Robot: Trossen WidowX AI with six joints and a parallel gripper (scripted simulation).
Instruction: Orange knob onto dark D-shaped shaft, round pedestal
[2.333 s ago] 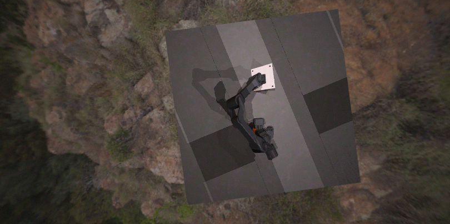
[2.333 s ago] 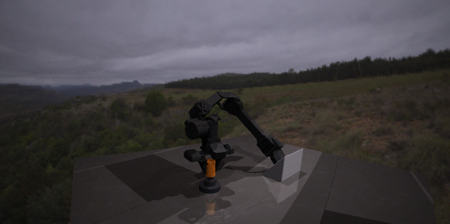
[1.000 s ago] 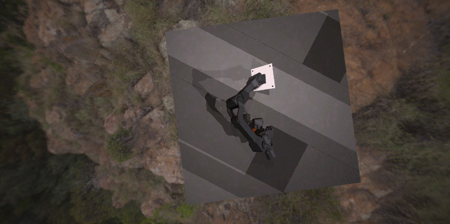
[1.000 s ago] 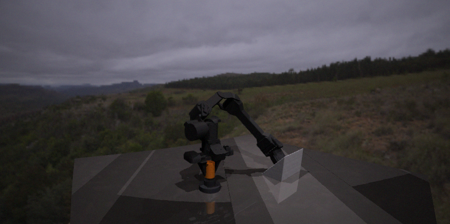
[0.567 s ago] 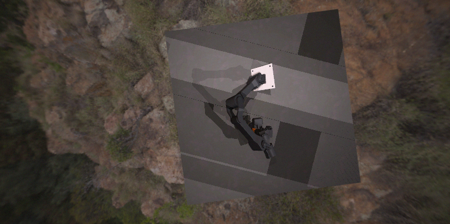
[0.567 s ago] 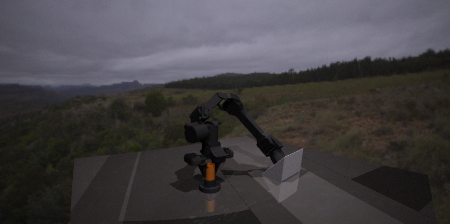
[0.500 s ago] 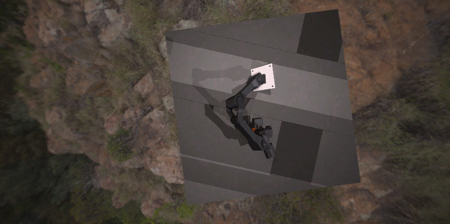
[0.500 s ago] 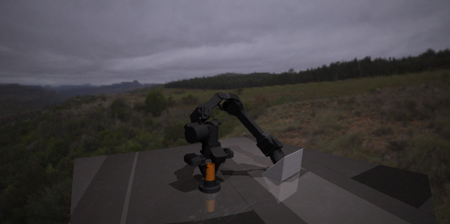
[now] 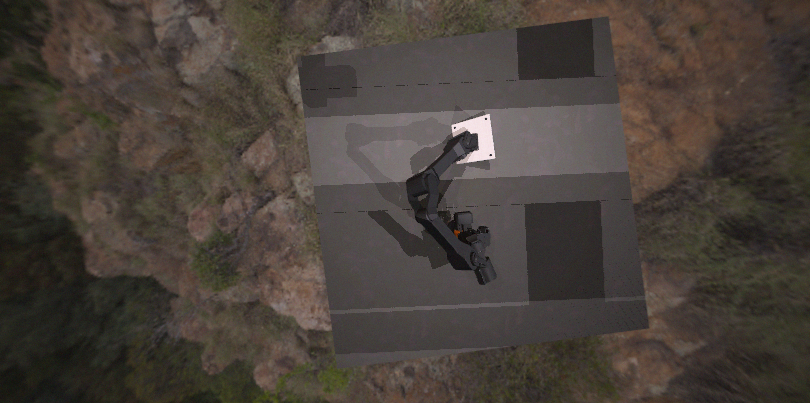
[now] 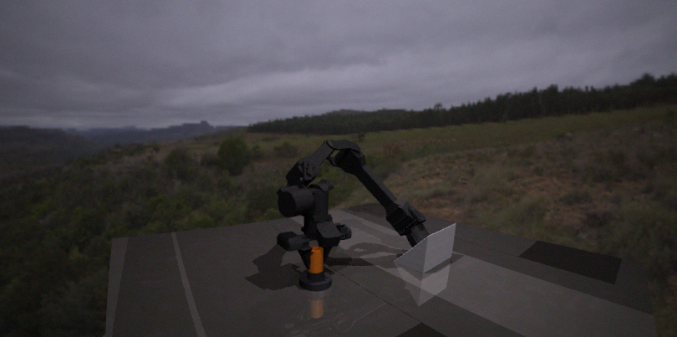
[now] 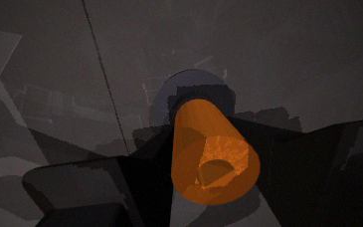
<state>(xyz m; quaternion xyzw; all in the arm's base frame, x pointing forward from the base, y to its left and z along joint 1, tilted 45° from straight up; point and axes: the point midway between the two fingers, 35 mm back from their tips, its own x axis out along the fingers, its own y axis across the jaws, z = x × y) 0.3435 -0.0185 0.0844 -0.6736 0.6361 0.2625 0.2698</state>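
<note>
The orange knob is 20 mm above my gripper tip. The rest, counted from my gripper tip: round dark pedestal 20 mm below.
</note>
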